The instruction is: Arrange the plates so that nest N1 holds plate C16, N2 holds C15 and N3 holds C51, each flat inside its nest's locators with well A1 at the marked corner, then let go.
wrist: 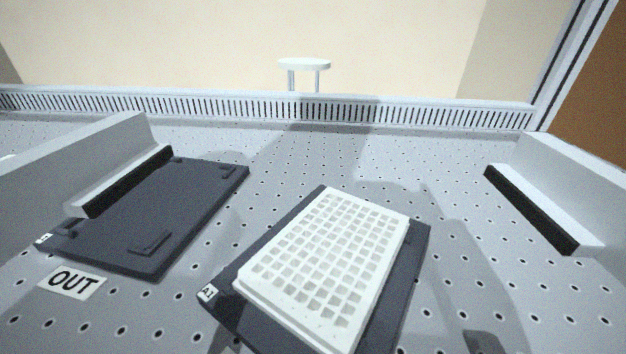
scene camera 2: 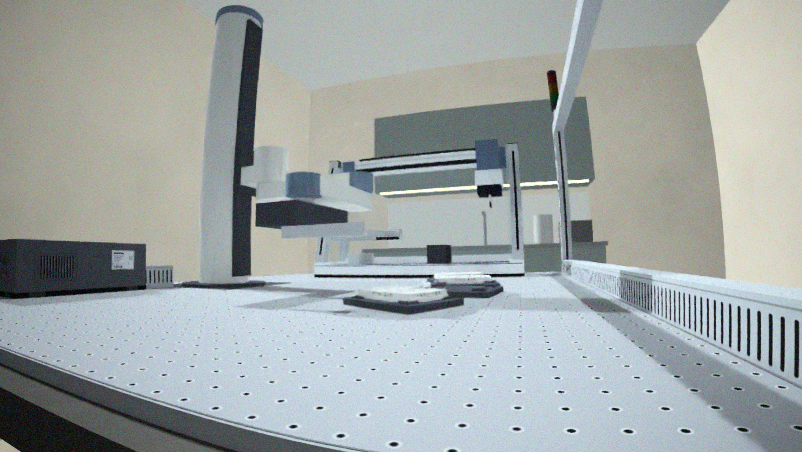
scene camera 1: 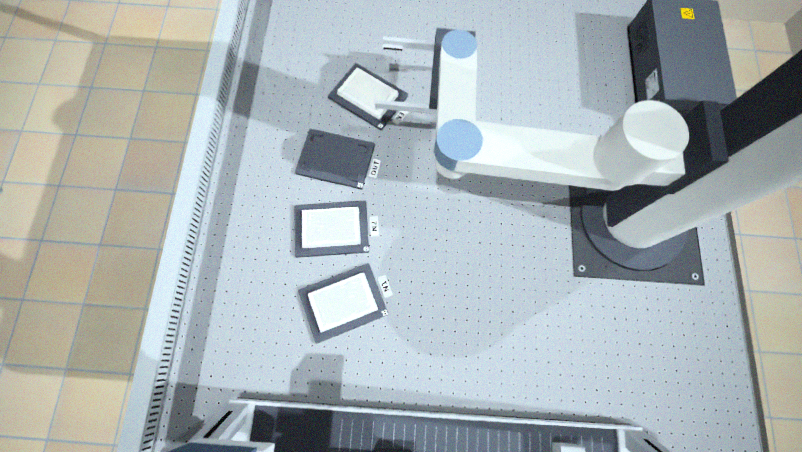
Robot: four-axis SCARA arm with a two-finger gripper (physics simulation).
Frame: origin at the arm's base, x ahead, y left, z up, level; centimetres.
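Where they show: gripper, fingertip midpoint: (wrist: 324, 142) (scene camera 2: 385, 231) (scene camera 1: 379, 71); arm's base, link origin: (scene camera 1: 630, 219).
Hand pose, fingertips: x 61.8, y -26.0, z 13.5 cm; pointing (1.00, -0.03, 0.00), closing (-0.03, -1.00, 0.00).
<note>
Each offset is from my fingertips to the top centre of the thing. "pt": to the spot under its first point.
My gripper (scene camera 1: 388, 74) (wrist: 324, 142) is open and empty, above and around nest N3; its left finger hangs over part of nest OUT @(dx +9.3, dy +16.6, dz -10.4 cm) (scene camera 1: 335, 158) (wrist: 160, 200) in the wrist view. A white plate @(dx +3.1, dy -1.2, dz -9.6 cm) (scene camera 1: 365, 88) (wrist: 325, 255) sits on dark nest N3 @(dx +3.1, dy -1.2, dz -10.6 cm) (scene camera 1: 356, 112) (wrist: 395, 300), askew to my fingers; its near end shows a dark band beneath, and I cannot tell if it is fully flat. OUT holds no plate. White plates lie on N2 @(dx +8.3, dy +34.0, dz -10.5 cm) (scene camera 1: 331, 252) and N1 @(dx +3.9, dy +50.4, dz -10.5 cm) (scene camera 1: 351, 323). The plate codes and each plate's well A1 are not readable.
The arm's column stands at the right of scene camera 1, beside a dark grey box (scene camera 1: 690, 61) (scene camera 2: 73, 266). A slotted rail (scene camera 2: 707, 314) (wrist: 325, 110) runs behind the nests. A gantry frame @(pt dx -17.1, dy +71.0, dz -7.4 cm) (scene camera 1: 438, 414) (scene camera 2: 418, 270) stands beyond N1. A white stool (wrist: 304, 64) is past the rail.
</note>
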